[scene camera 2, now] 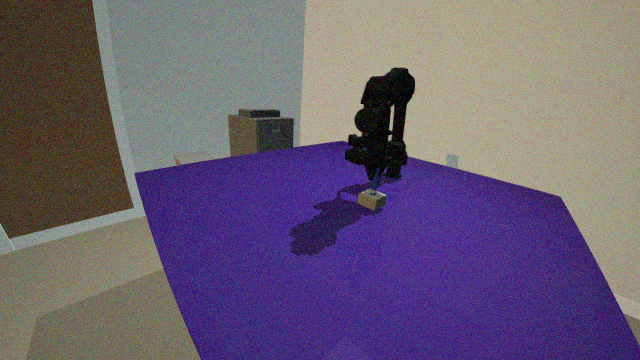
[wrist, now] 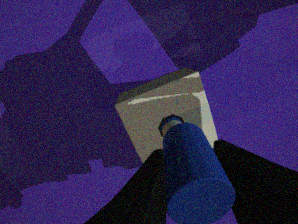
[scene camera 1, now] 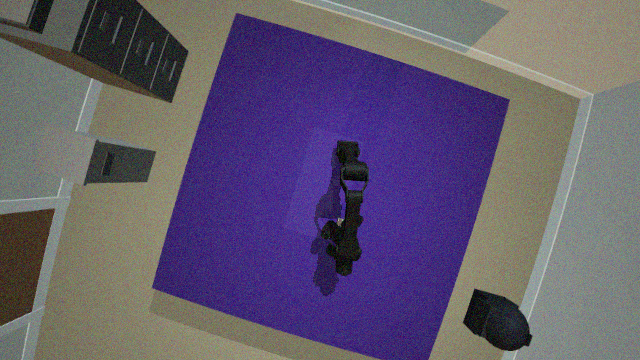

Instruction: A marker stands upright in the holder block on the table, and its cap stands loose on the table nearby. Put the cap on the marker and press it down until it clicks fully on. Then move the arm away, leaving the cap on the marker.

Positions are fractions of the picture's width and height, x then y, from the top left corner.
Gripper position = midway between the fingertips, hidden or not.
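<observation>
The gripper (scene camera 2: 0.58, 0.50) is visible, and the wrist view shows the gripper (wrist: 0.64, 0.69) also.
</observation>
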